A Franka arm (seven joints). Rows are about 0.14 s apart.
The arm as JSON. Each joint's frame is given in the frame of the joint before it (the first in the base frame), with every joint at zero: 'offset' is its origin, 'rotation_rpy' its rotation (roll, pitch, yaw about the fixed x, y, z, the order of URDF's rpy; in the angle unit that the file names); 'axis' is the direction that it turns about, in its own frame. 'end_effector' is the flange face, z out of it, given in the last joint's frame.
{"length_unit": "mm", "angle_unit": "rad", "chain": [
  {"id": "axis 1", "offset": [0.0, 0.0, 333.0], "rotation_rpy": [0.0, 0.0, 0.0], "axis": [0.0, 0.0, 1.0]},
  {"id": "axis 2", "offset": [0.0, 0.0, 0.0], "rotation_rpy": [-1.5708, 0.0, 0.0], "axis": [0.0, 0.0, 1.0]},
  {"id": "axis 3", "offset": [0.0, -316.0, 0.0], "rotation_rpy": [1.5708, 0.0, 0.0], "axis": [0.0, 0.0, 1.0]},
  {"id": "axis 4", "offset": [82.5, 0.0, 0.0], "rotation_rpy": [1.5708, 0.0, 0.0], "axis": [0.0, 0.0, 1.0]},
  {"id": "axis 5", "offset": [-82.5, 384.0, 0.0], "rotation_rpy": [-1.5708, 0.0, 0.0], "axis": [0.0, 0.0, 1.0]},
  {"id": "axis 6", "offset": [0.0, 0.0, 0.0], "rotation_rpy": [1.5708, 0.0, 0.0], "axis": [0.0, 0.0, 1.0]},
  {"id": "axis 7", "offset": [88.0, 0.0, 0.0], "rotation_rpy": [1.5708, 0.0, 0.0], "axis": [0.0, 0.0, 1.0]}
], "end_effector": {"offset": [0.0, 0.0, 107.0], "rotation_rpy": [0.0, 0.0, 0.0]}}
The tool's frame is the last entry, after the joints.
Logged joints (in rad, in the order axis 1, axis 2, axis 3, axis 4, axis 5, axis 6, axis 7), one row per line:
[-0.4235 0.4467 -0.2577 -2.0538 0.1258 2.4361 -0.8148]
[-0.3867 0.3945 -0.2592 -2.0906 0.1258 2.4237 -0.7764]
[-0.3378 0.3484 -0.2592 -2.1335 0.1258 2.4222 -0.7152]
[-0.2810 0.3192 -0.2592 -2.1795 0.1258 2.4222 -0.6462]
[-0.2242 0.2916 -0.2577 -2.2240 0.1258 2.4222 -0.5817]
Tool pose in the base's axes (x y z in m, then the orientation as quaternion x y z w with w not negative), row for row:
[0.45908 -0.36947 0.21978 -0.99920 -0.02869 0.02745 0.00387]
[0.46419 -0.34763 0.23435 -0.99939 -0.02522 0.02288 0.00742]
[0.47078 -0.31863 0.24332 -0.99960 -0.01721 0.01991 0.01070]
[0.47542 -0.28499 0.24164 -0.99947 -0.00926 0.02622 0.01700]
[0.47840 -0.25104 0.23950 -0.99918 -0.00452 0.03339 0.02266]
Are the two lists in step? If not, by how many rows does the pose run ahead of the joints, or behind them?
They are in step.
